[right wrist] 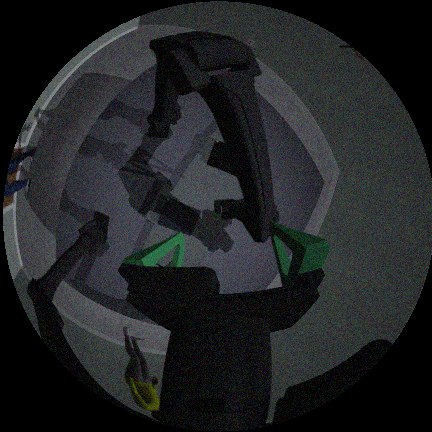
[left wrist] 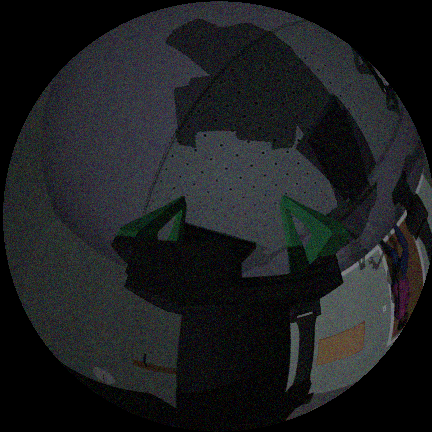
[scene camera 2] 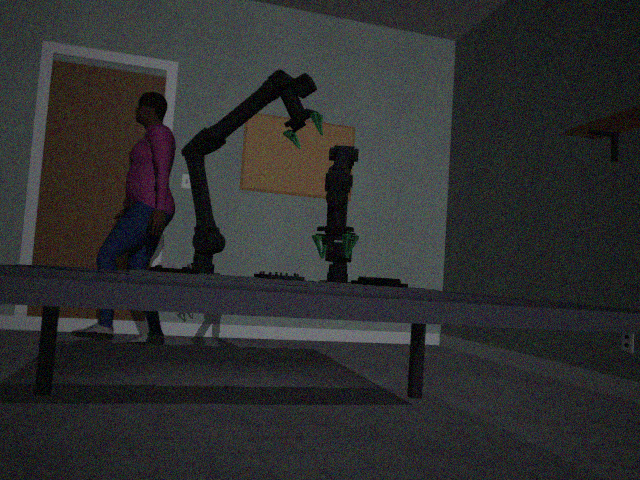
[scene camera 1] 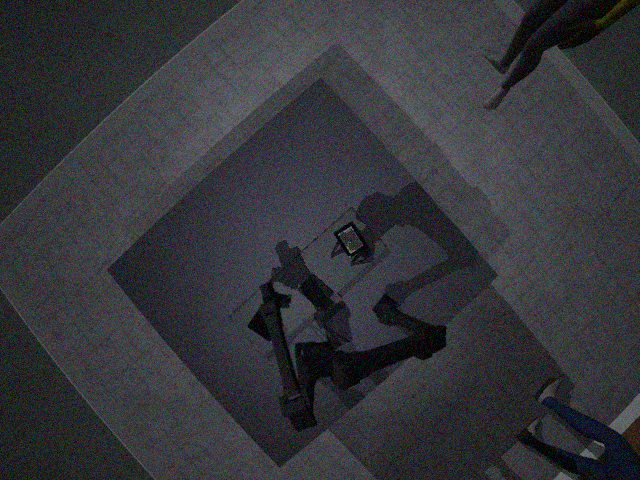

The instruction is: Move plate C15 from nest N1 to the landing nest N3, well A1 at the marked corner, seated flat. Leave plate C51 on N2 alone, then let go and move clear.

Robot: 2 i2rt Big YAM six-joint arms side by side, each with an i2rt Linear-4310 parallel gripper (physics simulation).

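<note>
Dim light. A pale plate in a black frame [scene camera 1: 351, 239] lies at the right of the board; its lettering is unreadable. A dark rectangular block [scene camera 1: 260, 323] [left wrist: 247, 247] [right wrist: 225, 157] lies at the board's other end, partly hidden by the left arm. Another dark rectangle [scene camera 1: 317, 291] [left wrist: 345, 145] lies between them in shadow. I cannot tell which is C15, C51 or the landing nest. My left gripper [scene camera 2: 335, 246] [left wrist: 233, 199] is open and empty, above the table near the dark block. My right gripper [scene camera 2: 310, 140] [right wrist: 224, 231] is open and empty, high above the table.
The perforated board [scene camera 1: 323, 258] [left wrist: 230, 175] lies on the table. A low piece with upright pegs [scene camera 2: 279, 275] stands between two flat dark pieces [scene camera 2: 170, 269] [scene camera 2: 379, 282]. The two arms stand close together. A person [scene camera 2: 155, 165] stands beyond the table.
</note>
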